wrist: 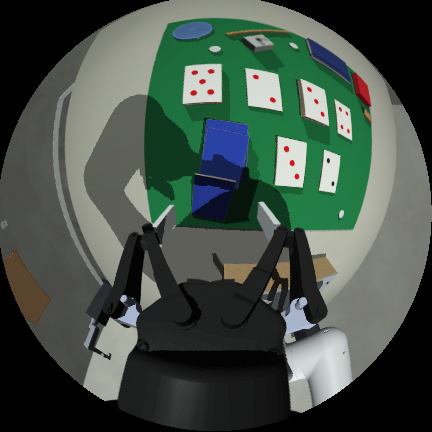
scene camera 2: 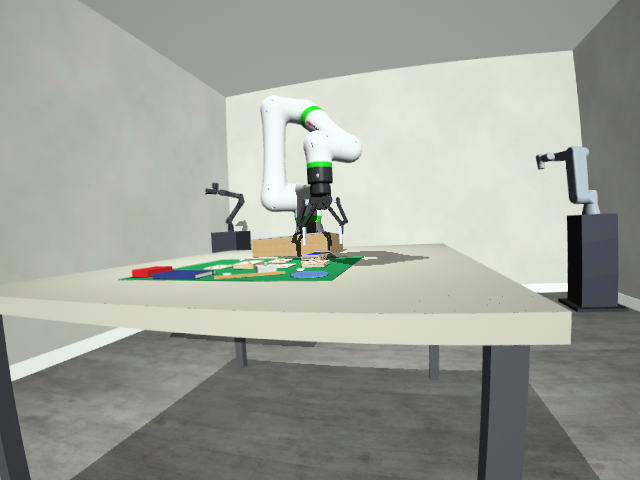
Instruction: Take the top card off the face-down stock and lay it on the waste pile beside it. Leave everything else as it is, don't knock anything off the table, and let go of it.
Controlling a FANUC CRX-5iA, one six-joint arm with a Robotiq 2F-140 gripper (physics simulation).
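The face-down stock [scene camera 2: 314, 255] [wrist: 225, 150] shows blue card backs, spread unevenly. At its near end in the wrist view, another blue-backed card [wrist: 212, 200] overlaps it, with a pale raised edge across it; whether it is tilted is hard to tell. A face-up pile [scene camera 2: 315, 263] [wrist: 202, 84] with five red pips lies beside the stock; I cannot tell for certain that it is the waste pile. My gripper [scene camera 2: 323, 237] [wrist: 215, 211] is open and empty, its fingertips wide apart above the near end of the blue cards. Shadow covers part of the cards.
Face-up cards [wrist: 264, 90] [wrist: 291, 162] lie on the green mat [scene camera 2: 343, 268] [wrist: 307, 210]. A blue disc [scene camera 2: 309, 274] [wrist: 192, 30], grey block [scene camera 2: 266, 268] [wrist: 258, 42], blue book [scene camera 2: 183, 274] [wrist: 327, 59] and red box [scene camera 2: 151, 271] [wrist: 361, 89] are farther off. A wooden box [scene camera 2: 273, 246] stands behind.
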